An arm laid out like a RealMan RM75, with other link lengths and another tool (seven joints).
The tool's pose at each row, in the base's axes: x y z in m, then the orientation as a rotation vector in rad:
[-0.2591 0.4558 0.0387 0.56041 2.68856 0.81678]
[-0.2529 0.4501 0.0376 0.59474 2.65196 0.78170]
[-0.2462 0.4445 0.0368 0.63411 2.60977 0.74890]
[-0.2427 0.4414 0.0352 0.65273 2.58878 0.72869]
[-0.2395 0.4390 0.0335 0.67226 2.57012 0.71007]
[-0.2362 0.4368 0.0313 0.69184 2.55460 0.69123]
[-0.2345 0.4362 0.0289 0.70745 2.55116 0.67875]
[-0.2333 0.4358 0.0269 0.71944 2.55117 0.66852]
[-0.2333 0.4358 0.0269 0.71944 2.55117 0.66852]
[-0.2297 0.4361 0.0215 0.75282 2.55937 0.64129]
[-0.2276 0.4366 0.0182 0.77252 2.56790 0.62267]
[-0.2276 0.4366 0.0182 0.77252 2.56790 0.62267]
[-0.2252 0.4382 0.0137 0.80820 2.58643 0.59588]
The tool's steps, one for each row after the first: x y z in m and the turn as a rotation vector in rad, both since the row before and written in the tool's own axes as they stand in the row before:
[-0.0078 -0.0032 0.0005 0.01228 -0.04660 0.01428]
[-0.0083 -0.0027 0.0009 0.01021 -0.05031 0.01852]
[-0.0042 -0.0021 0.0016 0.00749 -0.02629 0.00813]
[-0.0035 -0.0017 0.0019 0.00775 -0.02345 0.00940]
[-0.0033 -0.0018 0.0025 0.00924 -0.02057 0.00968]
[-0.0011 -0.0012 0.0025 0.00932 -0.00735 0.00853]
[-0.0007 -0.0010 0.0021 0.00858 -0.00345 0.00649]
[0.0000 0.0000 0.0000 0.00000 0.00000 0.00000]
[-0.0013 -0.0014 0.0062 0.02629 -0.00147 0.01846]
[-0.0006 -0.0005 0.0039 0.01846 0.00174 0.01042]
[0.0000 0.0000 0.0000 0.00000 0.00000 0.00000]
[0.0001 -0.0001 0.0053 0.03040 0.00907 0.02008]

